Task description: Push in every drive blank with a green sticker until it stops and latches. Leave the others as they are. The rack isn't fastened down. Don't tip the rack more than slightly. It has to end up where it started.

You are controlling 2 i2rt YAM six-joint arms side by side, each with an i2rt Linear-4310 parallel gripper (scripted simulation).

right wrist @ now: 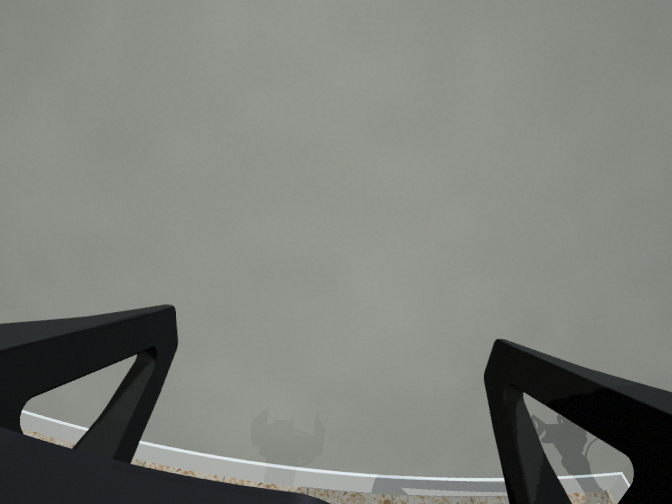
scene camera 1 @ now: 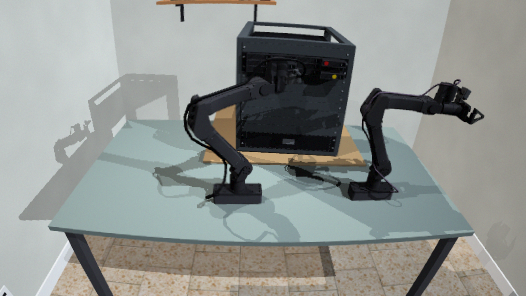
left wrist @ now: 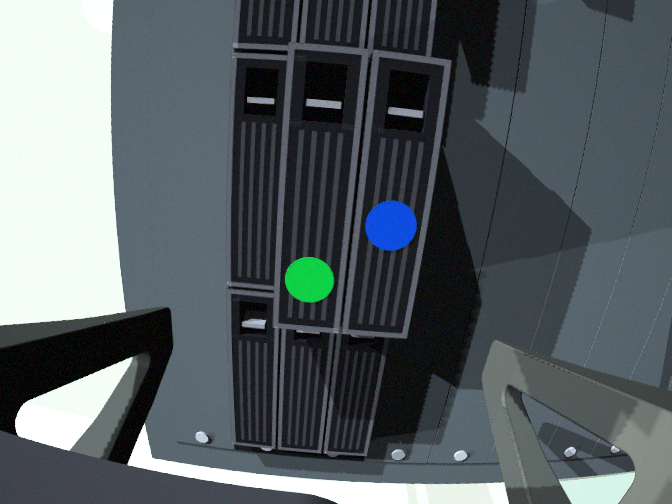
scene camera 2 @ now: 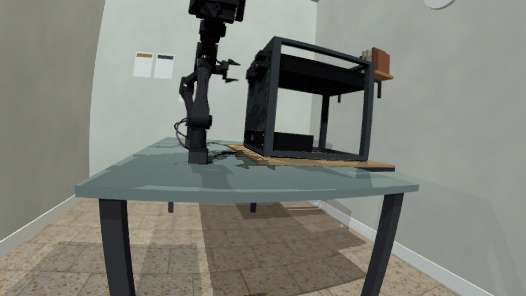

dark rack: scene camera 1; left wrist 543, 224; scene camera 2; not seen in the right wrist view (out of frame)
same spot on dark rack: [scene camera 2: 262, 100] = [scene camera 1: 325, 107]
